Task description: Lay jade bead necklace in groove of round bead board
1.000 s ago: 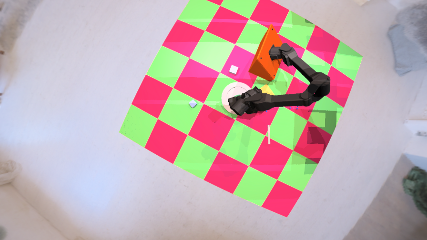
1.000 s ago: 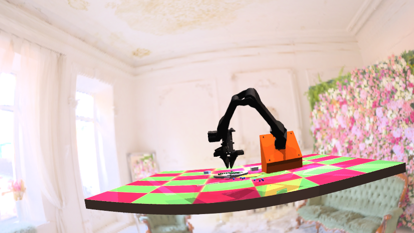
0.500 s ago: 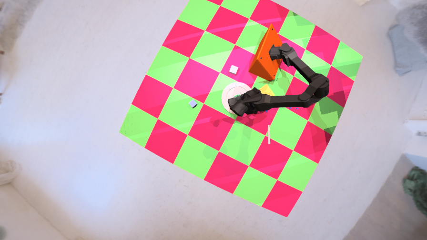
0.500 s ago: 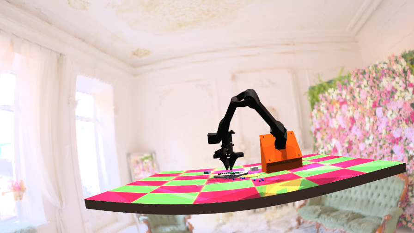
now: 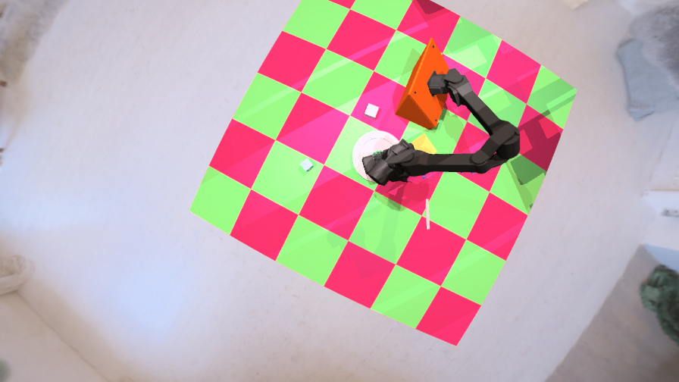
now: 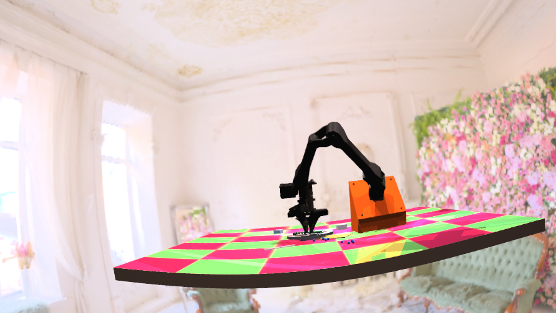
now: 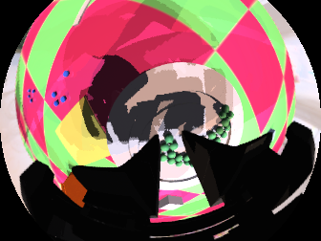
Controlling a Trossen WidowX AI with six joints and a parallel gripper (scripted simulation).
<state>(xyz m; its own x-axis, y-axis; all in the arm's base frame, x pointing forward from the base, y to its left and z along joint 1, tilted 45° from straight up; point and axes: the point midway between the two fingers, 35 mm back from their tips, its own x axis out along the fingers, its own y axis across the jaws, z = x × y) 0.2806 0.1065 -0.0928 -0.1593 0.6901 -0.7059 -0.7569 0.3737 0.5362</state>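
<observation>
Now: gripper tip 30 mm to the left of the round bead board and 10 mm above it. The rest, counted from my gripper tip: white cube 150 mm to the right, 140 mm behind; thin white stick 260 mm to the left, 80 mm ahead, 10 mm below; yellow patch 110 mm behind, 90 mm to the left, 10 mm below.
</observation>
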